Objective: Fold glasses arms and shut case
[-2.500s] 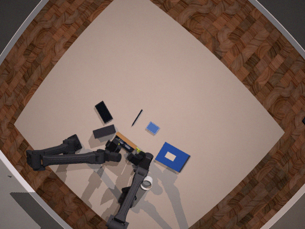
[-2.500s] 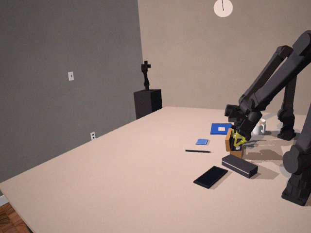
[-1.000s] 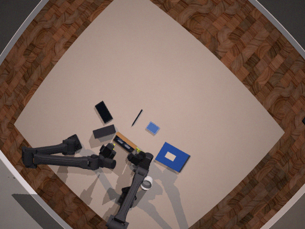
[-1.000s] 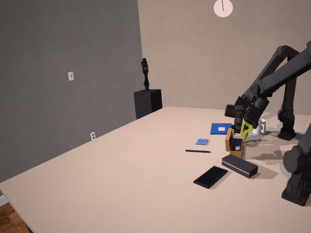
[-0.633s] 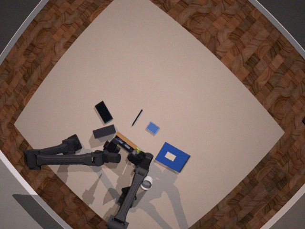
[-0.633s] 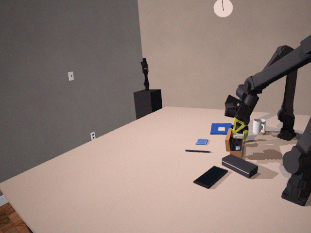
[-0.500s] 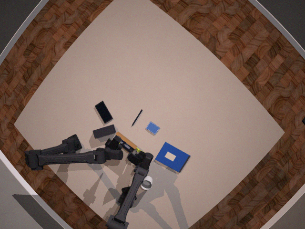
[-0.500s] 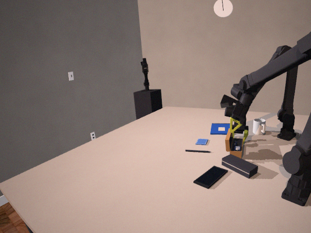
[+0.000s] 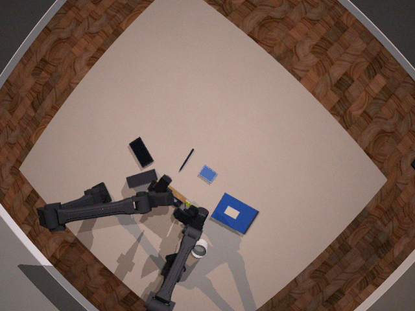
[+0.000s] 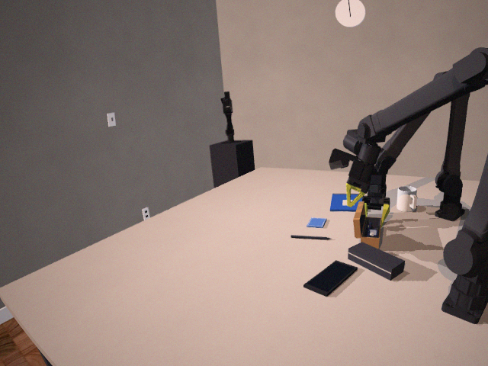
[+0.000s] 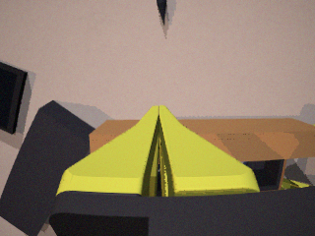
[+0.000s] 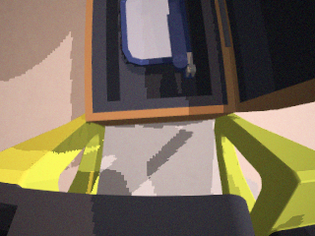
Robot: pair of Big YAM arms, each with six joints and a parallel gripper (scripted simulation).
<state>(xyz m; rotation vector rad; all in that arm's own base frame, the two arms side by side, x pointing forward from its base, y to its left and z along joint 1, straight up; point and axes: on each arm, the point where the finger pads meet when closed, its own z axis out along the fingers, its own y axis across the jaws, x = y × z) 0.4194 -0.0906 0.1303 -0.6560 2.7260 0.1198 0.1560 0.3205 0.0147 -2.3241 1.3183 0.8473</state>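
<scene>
Now: left hand 9 cm above the glasses case, 4 cm to the left of it and 4 cm past it. Also, from my left hand: white mug 35 cm to the right, 17 cm behind, 9 cm below; then black box 12 cm to the left, 11 cm below, 11 cm behind.
</scene>
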